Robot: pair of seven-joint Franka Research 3 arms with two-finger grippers.
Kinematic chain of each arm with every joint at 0, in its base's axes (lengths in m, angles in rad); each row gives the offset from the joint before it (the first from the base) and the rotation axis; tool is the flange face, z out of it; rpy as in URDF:
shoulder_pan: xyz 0 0 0.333 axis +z
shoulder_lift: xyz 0 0 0 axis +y
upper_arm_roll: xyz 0 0 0.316 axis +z
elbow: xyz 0.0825 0 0 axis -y
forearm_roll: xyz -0.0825 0 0.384 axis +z
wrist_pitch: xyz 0 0 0 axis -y
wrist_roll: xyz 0.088 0 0 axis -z
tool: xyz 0 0 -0.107 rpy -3.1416 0 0
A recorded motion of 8 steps. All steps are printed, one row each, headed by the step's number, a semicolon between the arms.
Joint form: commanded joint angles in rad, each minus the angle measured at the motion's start. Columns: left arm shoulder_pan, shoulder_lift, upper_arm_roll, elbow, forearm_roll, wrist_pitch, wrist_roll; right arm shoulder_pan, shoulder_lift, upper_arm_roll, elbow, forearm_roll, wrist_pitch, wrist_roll.
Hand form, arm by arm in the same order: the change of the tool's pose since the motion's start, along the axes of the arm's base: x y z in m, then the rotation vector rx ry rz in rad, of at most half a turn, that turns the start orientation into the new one. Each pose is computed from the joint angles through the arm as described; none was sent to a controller.
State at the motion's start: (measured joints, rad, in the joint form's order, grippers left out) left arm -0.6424 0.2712 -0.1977 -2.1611 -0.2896 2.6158 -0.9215; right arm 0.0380 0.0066 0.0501 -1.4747 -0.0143 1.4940 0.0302
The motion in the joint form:
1: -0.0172 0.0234 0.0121 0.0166 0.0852 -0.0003 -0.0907; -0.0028 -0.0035 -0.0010 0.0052 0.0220 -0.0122 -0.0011
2: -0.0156 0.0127 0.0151 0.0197 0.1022 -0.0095 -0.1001; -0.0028 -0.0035 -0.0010 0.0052 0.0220 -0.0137 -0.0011
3: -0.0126 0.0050 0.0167 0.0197 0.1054 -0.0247 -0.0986; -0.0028 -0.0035 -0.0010 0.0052 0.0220 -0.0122 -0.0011
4: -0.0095 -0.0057 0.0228 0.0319 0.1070 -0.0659 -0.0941; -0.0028 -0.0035 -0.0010 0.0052 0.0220 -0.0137 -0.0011
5: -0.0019 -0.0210 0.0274 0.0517 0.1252 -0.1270 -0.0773; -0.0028 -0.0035 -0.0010 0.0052 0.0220 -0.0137 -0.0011
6: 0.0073 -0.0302 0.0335 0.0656 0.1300 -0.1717 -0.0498; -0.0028 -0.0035 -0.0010 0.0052 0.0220 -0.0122 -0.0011
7: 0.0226 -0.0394 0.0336 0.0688 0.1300 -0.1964 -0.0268; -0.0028 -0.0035 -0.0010 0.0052 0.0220 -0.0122 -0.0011
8: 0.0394 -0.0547 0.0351 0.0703 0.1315 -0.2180 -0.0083; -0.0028 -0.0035 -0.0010 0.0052 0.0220 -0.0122 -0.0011
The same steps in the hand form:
1: -0.0004 -0.0067 -0.0065 0.0393 -0.0141 0.0183; -0.0025 0.0003 0.0032 0.0213 0.0054 -0.0007
2: 0.0017 -0.0058 0.0000 0.0436 -0.0246 0.0178; -0.0027 0.0002 0.0031 0.0212 0.0069 -0.0007
3: 0.0026 -0.0035 0.0029 0.0502 -0.0216 0.0157; -0.0025 0.0003 0.0032 0.0213 0.0054 -0.0007
4: 0.0063 -0.0010 0.0099 0.0626 -0.0100 0.0123; -0.0027 0.0002 0.0031 0.0212 0.0069 -0.0007
5: 0.0111 0.0022 0.0210 0.0864 -0.0040 -0.0146; -0.0027 0.0002 0.0031 0.0212 0.0069 -0.0007
6: 0.0170 0.0076 0.0279 0.1019 0.0036 -0.0366; -0.0025 0.0003 0.0032 0.0213 0.0054 -0.0007
7: 0.0221 0.0145 0.0322 0.1090 0.0084 -0.0477; -0.0025 0.0003 0.0032 0.0213 0.0054 -0.0007
8: 0.0281 0.0229 0.0396 0.1129 0.0074 -0.0519; -0.0025 0.0003 0.0032 0.0213 0.0054 -0.0007

